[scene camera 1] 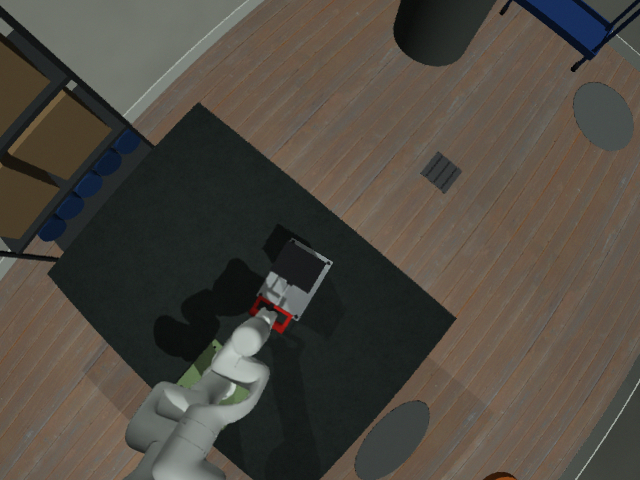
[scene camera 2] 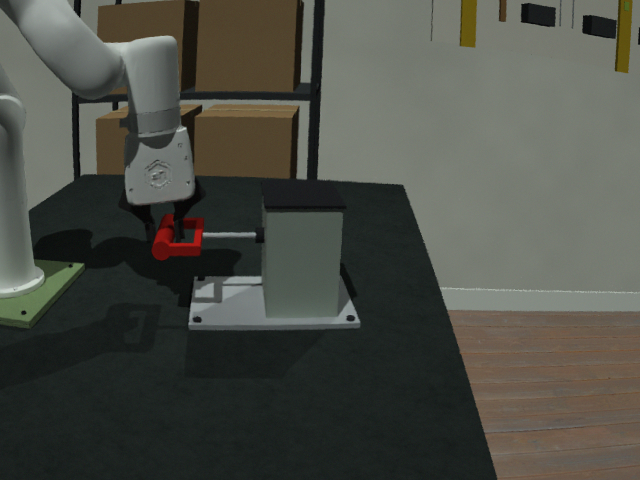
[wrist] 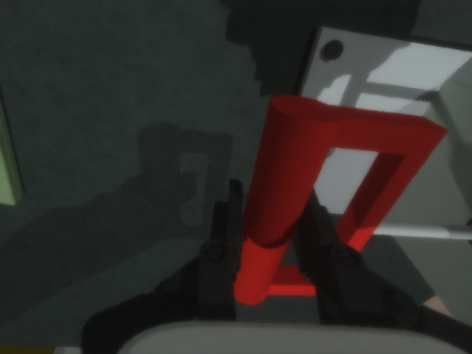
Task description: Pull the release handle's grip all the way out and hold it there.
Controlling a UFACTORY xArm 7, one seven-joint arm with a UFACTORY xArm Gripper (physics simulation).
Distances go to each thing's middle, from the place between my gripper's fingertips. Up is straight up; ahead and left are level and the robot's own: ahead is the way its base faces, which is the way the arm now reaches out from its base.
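You'd find the base plate [scene camera 2: 218,302] 9 cm below my hand and 15 cm ahead of it.
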